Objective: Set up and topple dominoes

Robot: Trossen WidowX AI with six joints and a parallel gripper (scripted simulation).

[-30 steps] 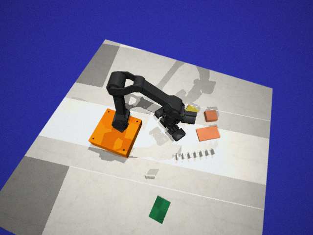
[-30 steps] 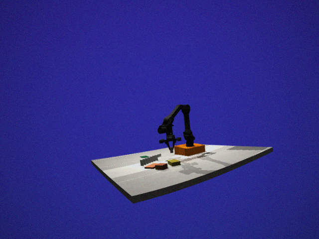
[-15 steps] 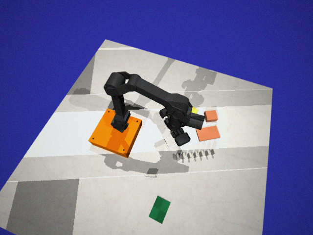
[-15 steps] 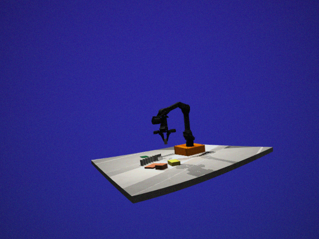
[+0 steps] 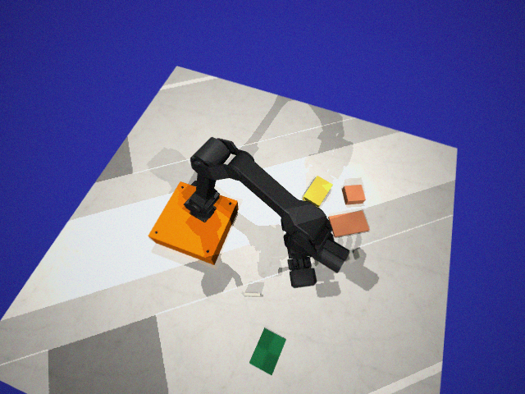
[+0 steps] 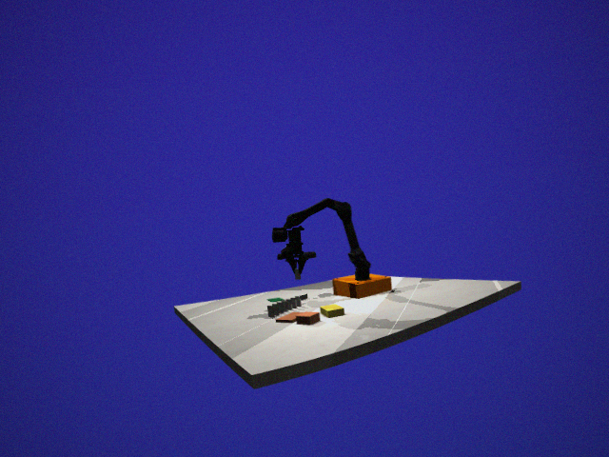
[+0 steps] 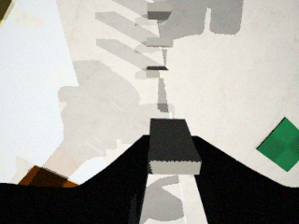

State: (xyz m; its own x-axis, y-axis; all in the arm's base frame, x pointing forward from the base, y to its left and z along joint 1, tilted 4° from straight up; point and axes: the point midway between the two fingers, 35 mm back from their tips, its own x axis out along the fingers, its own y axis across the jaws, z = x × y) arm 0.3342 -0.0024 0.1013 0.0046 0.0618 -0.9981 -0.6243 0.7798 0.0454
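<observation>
Now: the flat green piece 25 cm to the right of my gripper tip, 15 cm below it and 7 cm ahead of it. The rest, counted from my gripper tip: yellow block 30 cm to the left, 13 cm below, 4 cm behind; then brown block 36 cm to the left, 13 cm below, 8 cm ahead; then flat orange block 25 cm to the left, 14 cm below, 11 cm ahead.
</observation>
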